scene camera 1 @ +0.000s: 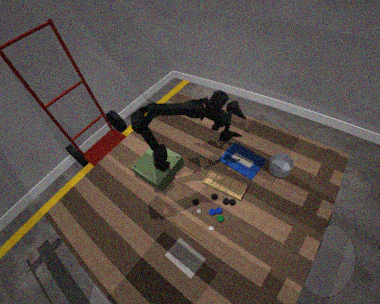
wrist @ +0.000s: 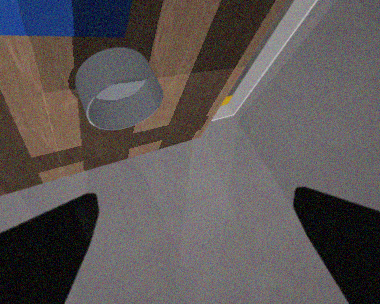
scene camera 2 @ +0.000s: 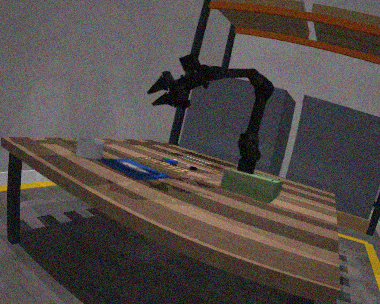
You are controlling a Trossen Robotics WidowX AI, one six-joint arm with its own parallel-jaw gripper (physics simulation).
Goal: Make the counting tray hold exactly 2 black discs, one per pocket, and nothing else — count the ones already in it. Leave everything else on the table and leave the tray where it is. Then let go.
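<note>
The tan counting tray [scene camera 1: 216, 185] lies on the table between the blue case and the loose discs; no disc can be made out in its pockets. Several black discs [scene camera 1: 195, 202] [scene camera 1: 214, 197] [scene camera 1: 232, 202] [scene camera 2: 192, 168] lie loose on the table beside the tray; in scene camera 1 two of them lie close together. My gripper [scene camera 1: 242, 126] [scene camera 2: 151, 99] [wrist: 197, 199] is open and empty, high above the table on the far side of the blue case from the tray. The tray and black discs do not show in the wrist view.
Two blue discs [scene camera 1: 212, 212] [scene camera 1: 219, 211], a green disc [scene camera 1: 220, 219] and two white ones [scene camera 1: 198, 211] [scene camera 1: 211, 228] lie near the black discs. A blue case [scene camera 1: 254, 170] [scene camera 2: 131, 168] [wrist: 40, 17], a clear round bowl [scene camera 1: 281, 165] [scene camera 2: 90, 149] [wrist: 120, 90] and a paper sheet [scene camera 1: 185, 257] are on the table.
</note>
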